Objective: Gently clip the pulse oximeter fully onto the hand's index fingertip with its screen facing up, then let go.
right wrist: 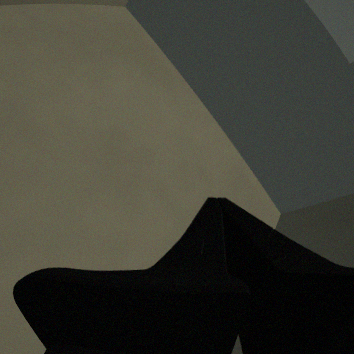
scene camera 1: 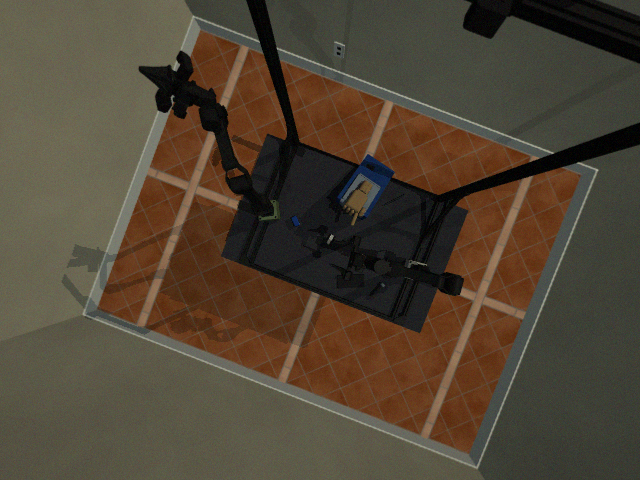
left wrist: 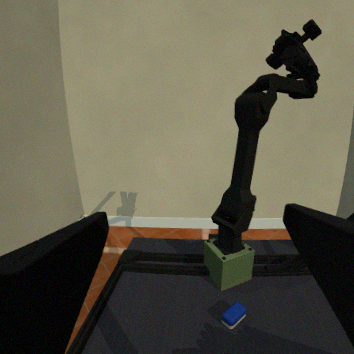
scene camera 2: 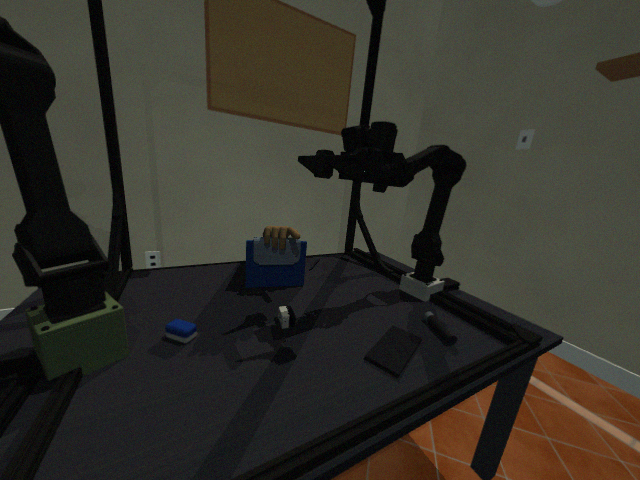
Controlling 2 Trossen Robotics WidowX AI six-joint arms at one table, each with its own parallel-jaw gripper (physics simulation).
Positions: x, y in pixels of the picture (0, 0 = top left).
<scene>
My right gripper shows in the right wrist view [214, 205], in scene camera 1 and in the left wrist view; in scene camera 2 it is out of frame. One and the same spot on my right gripper: [left wrist: 311, 29] is [scene camera 1: 191, 74].
</scene>
